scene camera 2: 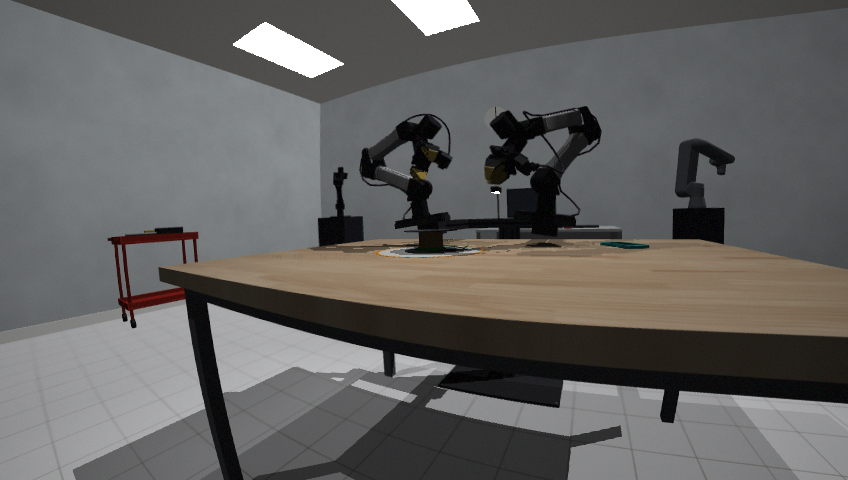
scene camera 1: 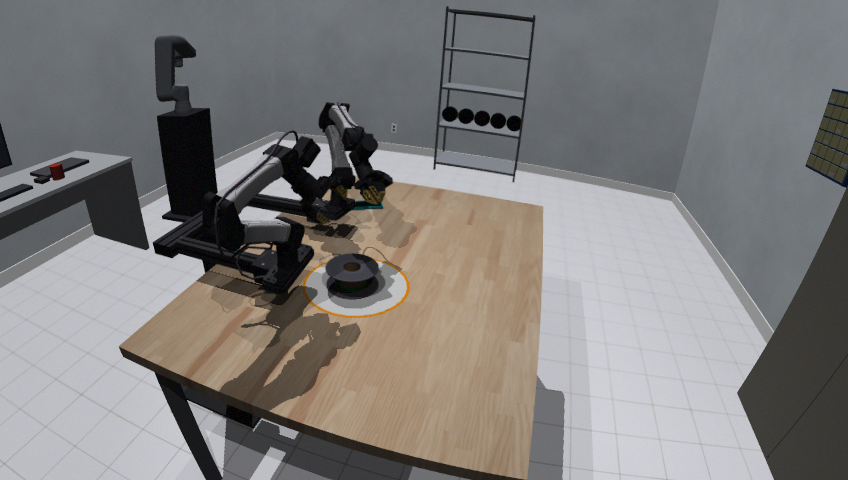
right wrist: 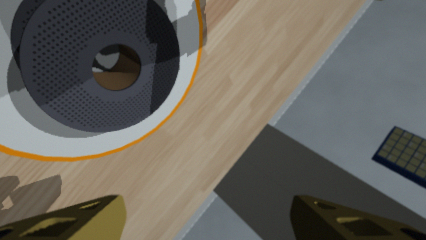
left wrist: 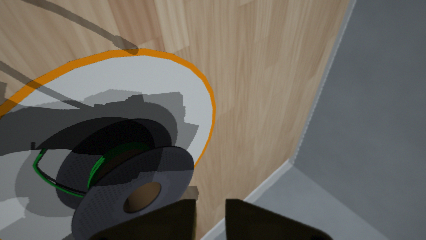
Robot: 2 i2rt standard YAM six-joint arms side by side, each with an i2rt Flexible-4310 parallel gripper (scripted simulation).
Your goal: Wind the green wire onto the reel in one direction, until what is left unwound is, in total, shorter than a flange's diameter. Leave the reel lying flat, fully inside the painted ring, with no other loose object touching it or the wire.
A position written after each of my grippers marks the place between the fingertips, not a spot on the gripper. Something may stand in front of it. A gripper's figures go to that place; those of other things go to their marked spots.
My left gripper (scene camera 1: 378,203): 1.45 m from the lens. My right gripper (scene camera 1: 337,210): 1.26 m from the lens. A dark reel (scene camera 1: 352,269): 1.39 m from the lens.
